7 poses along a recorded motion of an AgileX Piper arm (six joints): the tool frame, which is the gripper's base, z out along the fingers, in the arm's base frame.
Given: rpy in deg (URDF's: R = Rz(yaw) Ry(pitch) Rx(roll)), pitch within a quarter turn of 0, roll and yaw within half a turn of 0; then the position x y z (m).
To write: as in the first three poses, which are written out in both.
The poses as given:
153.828, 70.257, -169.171, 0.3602, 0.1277, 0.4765
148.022, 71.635, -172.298, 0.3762, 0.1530, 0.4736
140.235, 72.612, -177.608, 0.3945, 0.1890, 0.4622
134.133, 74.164, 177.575, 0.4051, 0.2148, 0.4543
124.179, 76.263, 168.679, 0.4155, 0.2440, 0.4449
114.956, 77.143, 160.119, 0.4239, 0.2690, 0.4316
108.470, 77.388, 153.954, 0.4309, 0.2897, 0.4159
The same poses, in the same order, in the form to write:
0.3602, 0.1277, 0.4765, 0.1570, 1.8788, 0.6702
0.3762, 0.1530, 0.4736, 0.1740, 1.8413, 0.7163
0.3945, 0.1890, 0.4622, 0.1977, 1.8026, 0.7589
0.4051, 0.2148, 0.4543, 0.2008, 1.7620, 0.7775
0.4155, 0.2440, 0.4449, 0.1995, 1.7046, 0.7901
0.4239, 0.2690, 0.4316, 0.2041, 1.6648, 0.7979
0.4309, 0.2897, 0.4159, 0.2091, 1.6400, 0.8011

